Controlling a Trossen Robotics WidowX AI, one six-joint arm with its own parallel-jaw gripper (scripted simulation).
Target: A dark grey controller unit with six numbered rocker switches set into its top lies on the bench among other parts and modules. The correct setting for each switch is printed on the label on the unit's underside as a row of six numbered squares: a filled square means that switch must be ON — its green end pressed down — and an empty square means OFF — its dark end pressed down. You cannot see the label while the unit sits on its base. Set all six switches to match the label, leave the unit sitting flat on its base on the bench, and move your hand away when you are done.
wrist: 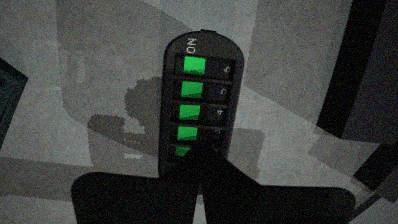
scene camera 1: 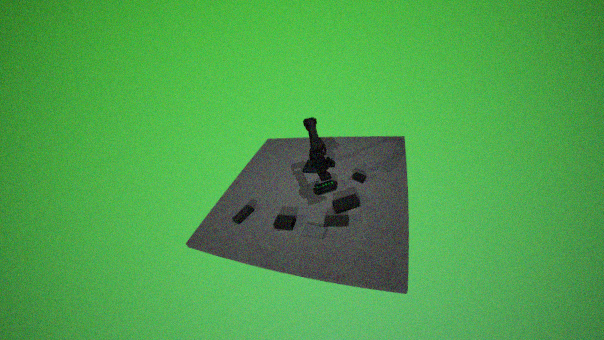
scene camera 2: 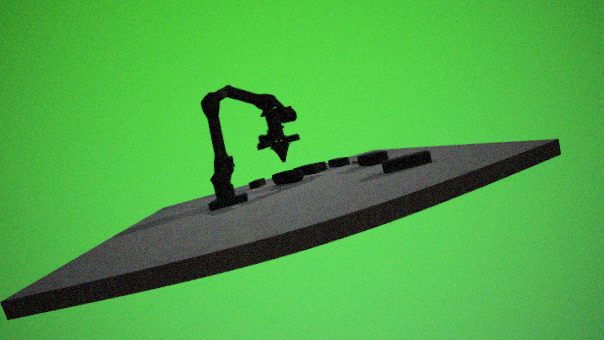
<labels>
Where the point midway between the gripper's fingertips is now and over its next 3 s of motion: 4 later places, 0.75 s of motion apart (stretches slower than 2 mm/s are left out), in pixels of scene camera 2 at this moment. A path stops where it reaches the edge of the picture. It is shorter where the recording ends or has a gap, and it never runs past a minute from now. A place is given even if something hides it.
My gripper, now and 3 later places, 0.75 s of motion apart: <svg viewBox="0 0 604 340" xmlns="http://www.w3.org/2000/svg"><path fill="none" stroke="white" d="M284 162L277 171L274 160L269 142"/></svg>
</labels>
